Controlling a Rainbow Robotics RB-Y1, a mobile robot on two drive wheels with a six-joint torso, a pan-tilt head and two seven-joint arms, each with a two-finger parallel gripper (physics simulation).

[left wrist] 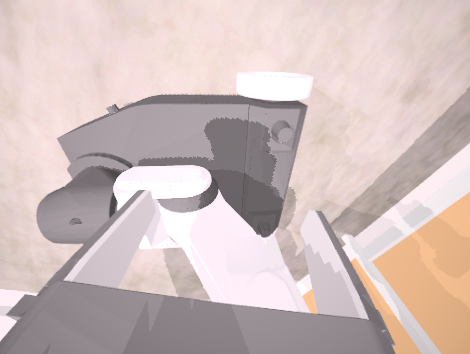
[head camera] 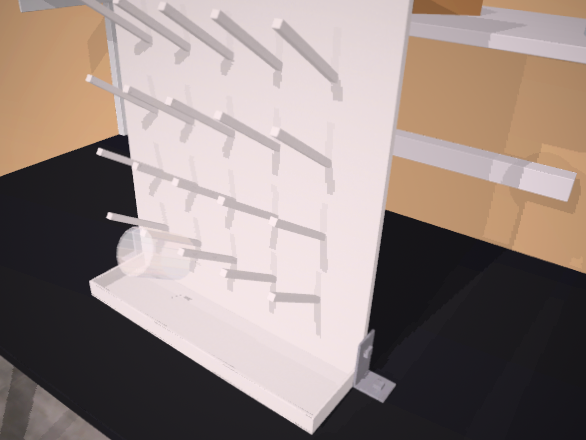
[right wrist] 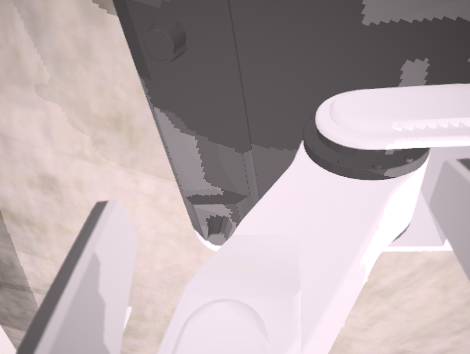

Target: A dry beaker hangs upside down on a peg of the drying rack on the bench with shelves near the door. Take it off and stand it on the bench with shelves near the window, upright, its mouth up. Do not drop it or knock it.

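Frame: origin at the robot's base, x ahead, y left, z up, level; millimetres.
Where they show: left gripper, between the fingertips: (left wrist: 228, 210); right gripper, between the fingertips: (right wrist: 281, 201).
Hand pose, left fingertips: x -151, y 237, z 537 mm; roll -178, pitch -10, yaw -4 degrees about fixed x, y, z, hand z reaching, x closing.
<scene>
After its pixels a point has its place.
The clear beaker (head camera: 162, 260) {x 432, y 278, z 1062 mm} hangs on its side at the lower left of the white drying rack (head camera: 367, 115) {x 421, y 18, z 1298 mm}, on a bottom-row peg that looks like the second from the left. One round end faces out from the board, and the beaker lies above the rack's drip tray (head camera: 240, 330) {x 471, y 178, z 919 mm}. The rack stands on the black bench top (head camera: 450, 310) {x 598, y -158, z 914 mm}. My left gripper (left wrist: 228, 210) {x -151, y 237, z 537 mm} is open, with the robot's own base and arm behind its fingers. My right gripper (right wrist: 281, 201) {x -146, y -212, z 536 mm} is open too. Neither gripper shows in the head view. The bench near the window cannot be made out.
Rows of bare pegs stick out above and right of the beaker. A metal bracket (head camera: 375, 385) {x 394, y -35, z 924 mm} stands at the rack's lower right corner. A shelf (head camera: 540, 42) {x 551, y -179, z 1369 mm} with a brown box (head camera: 450, 6) {x 724, y -85, z 1383 mm} and a pale rail (head camera: 480, 162) {x 830, y -202, z 1097 mm} run behind. The bench's front edge crosses the lower left.
</scene>
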